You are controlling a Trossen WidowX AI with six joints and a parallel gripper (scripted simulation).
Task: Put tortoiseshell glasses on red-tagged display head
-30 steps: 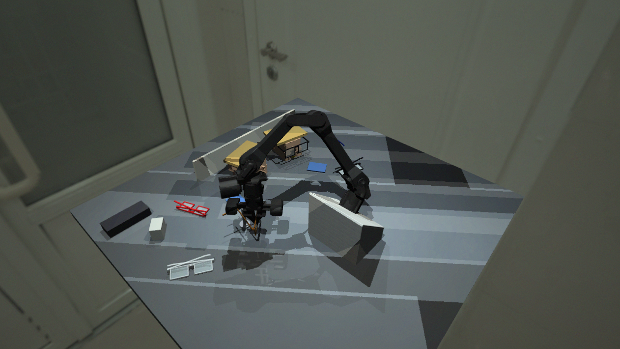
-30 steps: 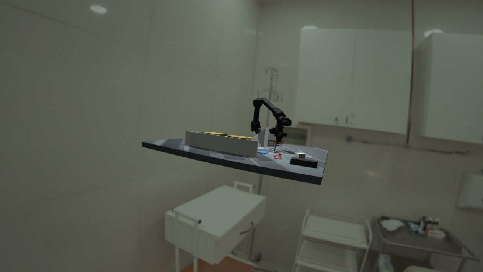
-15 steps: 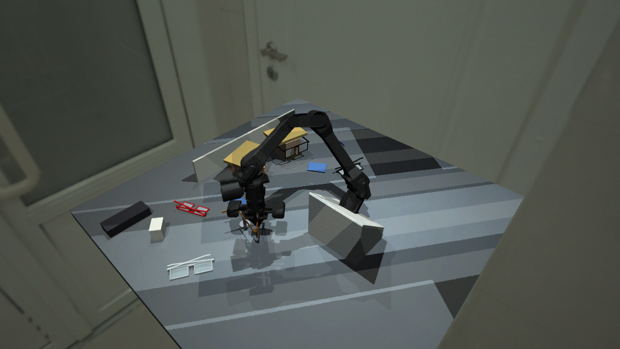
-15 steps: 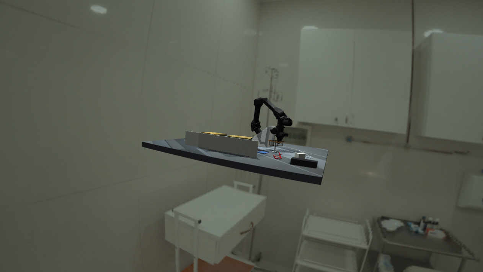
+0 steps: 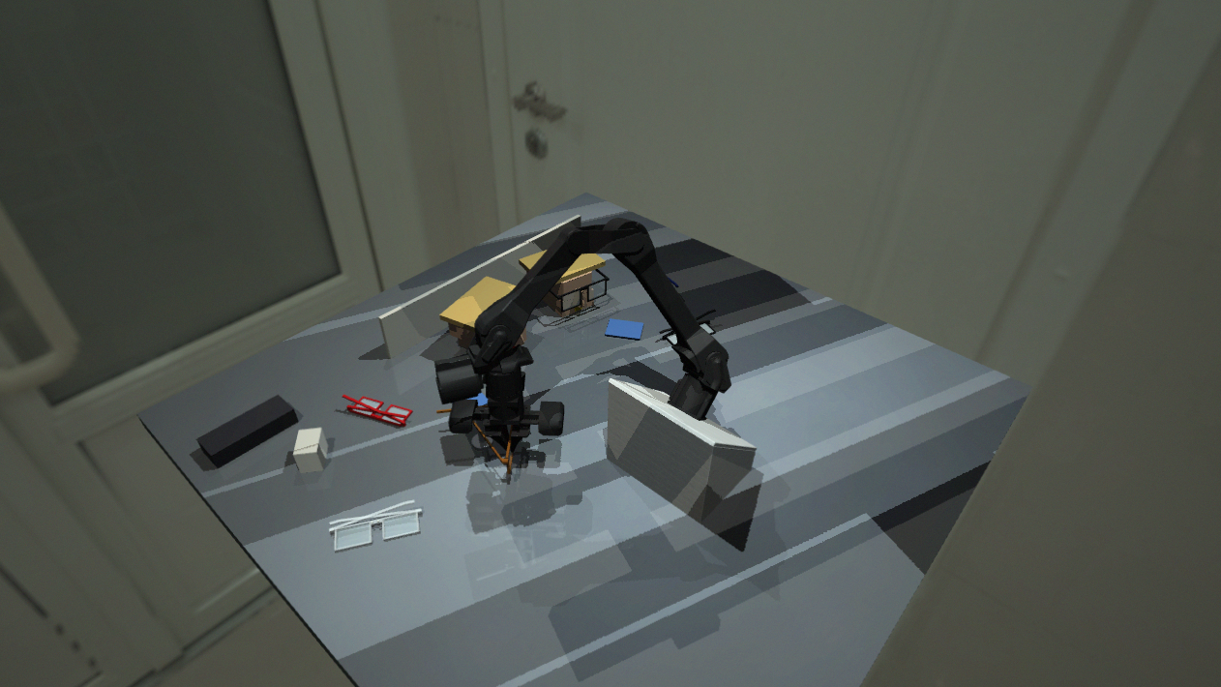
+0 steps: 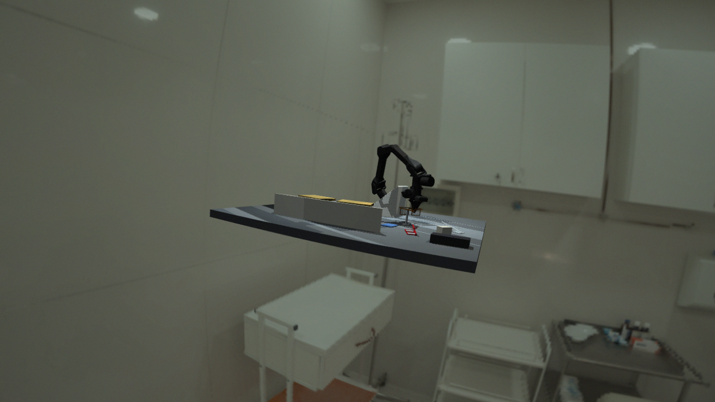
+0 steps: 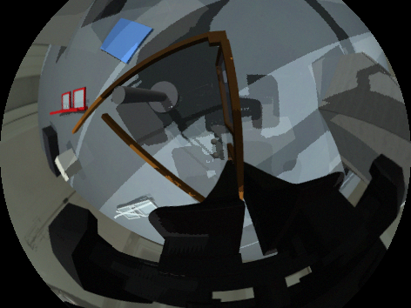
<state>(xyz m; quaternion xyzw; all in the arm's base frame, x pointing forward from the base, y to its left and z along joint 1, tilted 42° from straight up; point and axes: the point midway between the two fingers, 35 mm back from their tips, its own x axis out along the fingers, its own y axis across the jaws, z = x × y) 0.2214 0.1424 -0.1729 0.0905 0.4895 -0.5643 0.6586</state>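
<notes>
My gripper tip is 100 mm short of the round-based stand, 40 mm above it and 20 mm to the left of it. Also, from my gripper tip: black box: 460 mm ahead, 220 mm to the left, 40 mm below; beige block: 320 mm ahead, 180 mm to the left, 40 mm below.
</notes>
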